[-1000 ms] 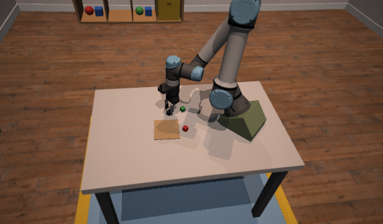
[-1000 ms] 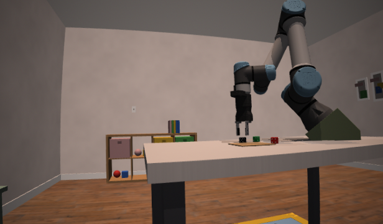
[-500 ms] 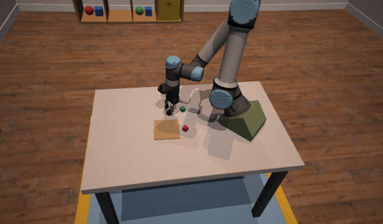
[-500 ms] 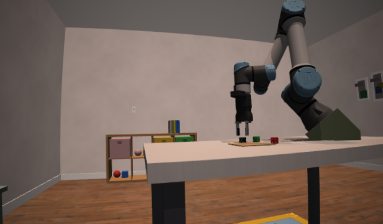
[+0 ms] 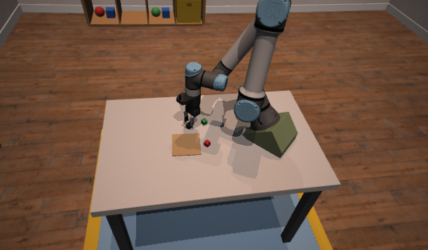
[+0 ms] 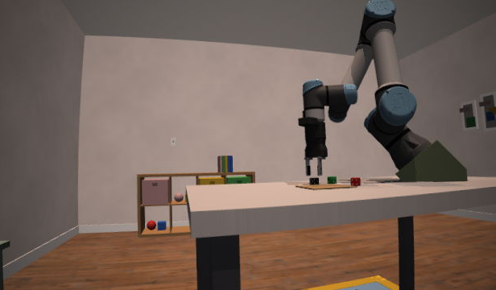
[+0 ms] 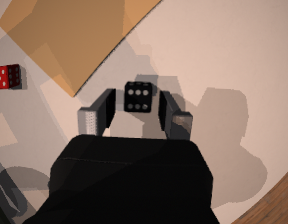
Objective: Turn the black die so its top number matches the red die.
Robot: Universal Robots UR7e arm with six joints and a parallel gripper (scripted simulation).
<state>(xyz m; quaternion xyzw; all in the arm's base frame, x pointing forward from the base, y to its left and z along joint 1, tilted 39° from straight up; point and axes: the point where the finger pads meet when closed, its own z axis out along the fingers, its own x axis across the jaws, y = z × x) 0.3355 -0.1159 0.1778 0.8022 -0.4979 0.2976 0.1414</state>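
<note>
My gripper is now 40 mm above the black die. The rest, counted from my hand: red die: 30 mm behind, 150 mm to the left, 40 mm below; green die: 90 mm behind, 40 mm below; tan mat: 60 mm ahead, 100 mm to the left, 50 mm below.
</note>
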